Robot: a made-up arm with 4 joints.
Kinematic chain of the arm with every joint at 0, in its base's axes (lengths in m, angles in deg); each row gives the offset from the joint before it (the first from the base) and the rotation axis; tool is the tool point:
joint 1: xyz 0 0 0.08 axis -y
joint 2: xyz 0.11 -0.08 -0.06 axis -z
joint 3: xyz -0.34 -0.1 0 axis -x
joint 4: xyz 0.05 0 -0.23 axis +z
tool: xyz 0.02 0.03 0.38
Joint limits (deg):
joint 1: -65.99..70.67
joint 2: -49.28..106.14
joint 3: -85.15..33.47
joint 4: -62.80..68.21
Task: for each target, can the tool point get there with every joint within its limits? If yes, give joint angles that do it. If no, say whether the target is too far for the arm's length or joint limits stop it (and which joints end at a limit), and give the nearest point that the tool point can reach.
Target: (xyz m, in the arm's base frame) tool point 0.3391 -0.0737 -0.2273
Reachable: no: joint limits stop it (at a limit: joint 2, joint 3) | nearest point 0.1462 0.1758 -0.0525 | short by 0.361 m
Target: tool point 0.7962 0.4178 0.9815
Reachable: no: too far | nearest point 0.1385 0.2161 0.2368 | short by 1.014 m
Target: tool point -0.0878 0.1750 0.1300
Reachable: yes | joints 38.43 78.21 -10.20 17.35
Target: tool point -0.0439 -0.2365 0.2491
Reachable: yes | joints -43.61 -16.86 -4.07 37.98
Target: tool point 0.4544 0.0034 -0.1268
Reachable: no: joint limits stop it (at a limit: joint 2, joint 3) | nearest point 0.1845 0.1829 -0.0040 | short by 0.347 m
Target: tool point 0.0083 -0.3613 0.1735
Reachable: yes | joints -38.77 -28.96 -38.87 14.29
